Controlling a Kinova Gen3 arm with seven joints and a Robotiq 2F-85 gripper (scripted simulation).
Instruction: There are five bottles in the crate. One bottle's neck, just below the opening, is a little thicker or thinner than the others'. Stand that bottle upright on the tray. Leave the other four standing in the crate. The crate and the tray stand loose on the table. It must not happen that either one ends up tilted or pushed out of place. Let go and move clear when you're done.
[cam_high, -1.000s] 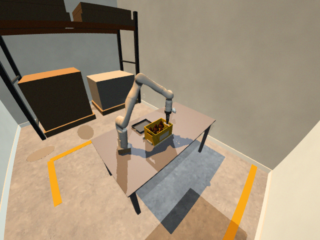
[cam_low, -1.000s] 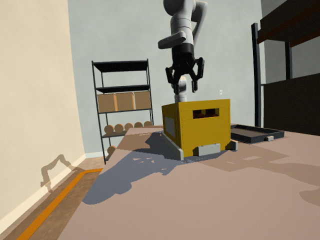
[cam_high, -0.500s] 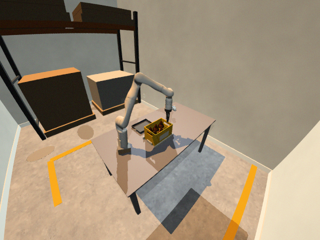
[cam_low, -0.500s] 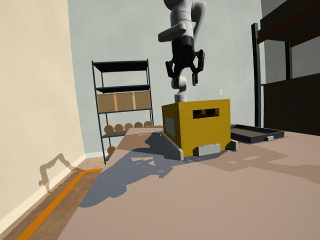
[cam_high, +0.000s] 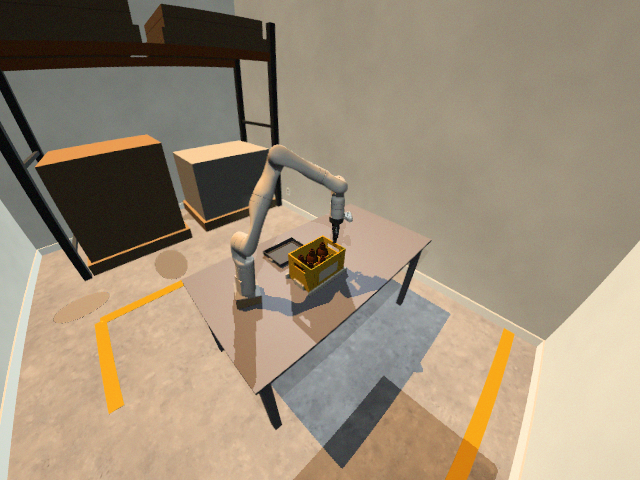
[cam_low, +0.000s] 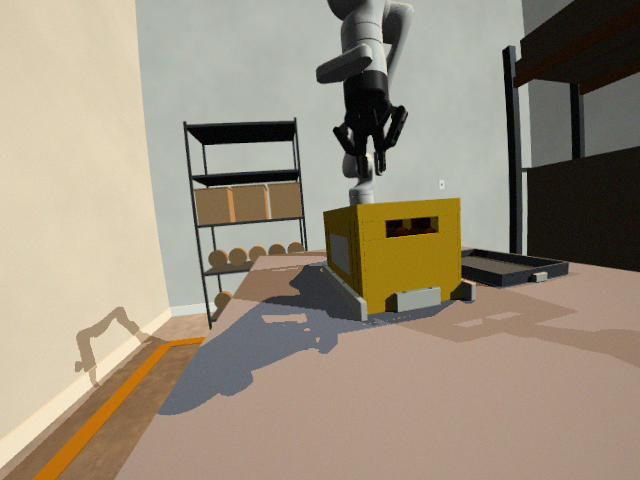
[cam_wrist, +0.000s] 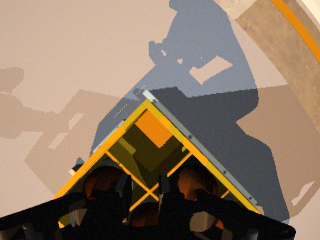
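My hand is 9 cm past the yellow crate, 4 cm to the right of it and 16 cm above it. Round my hand: dark tray 9 cm behind, 33 cm to the left, 23 cm below; brown bottle 18 cm behind, 16 cm below.
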